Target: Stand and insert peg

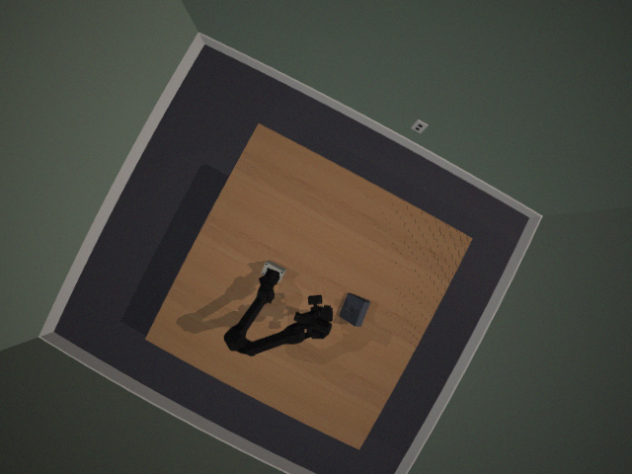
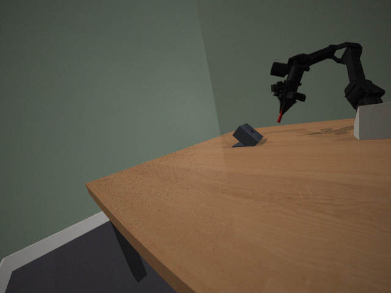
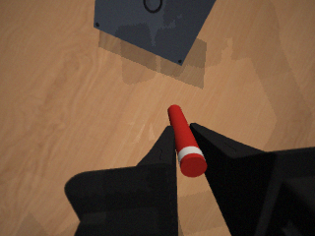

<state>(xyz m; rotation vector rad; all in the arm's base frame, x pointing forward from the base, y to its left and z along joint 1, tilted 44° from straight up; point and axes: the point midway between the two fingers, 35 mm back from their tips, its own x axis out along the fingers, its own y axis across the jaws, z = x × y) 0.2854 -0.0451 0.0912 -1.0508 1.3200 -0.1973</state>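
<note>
My gripper tip is now 150 mm short of the dark sloped panel, 80 mm above it and 50 mm to the right of it. From my gripper tip the other things lie so: red peg: 10 mm behind, 10 mm above.
</note>
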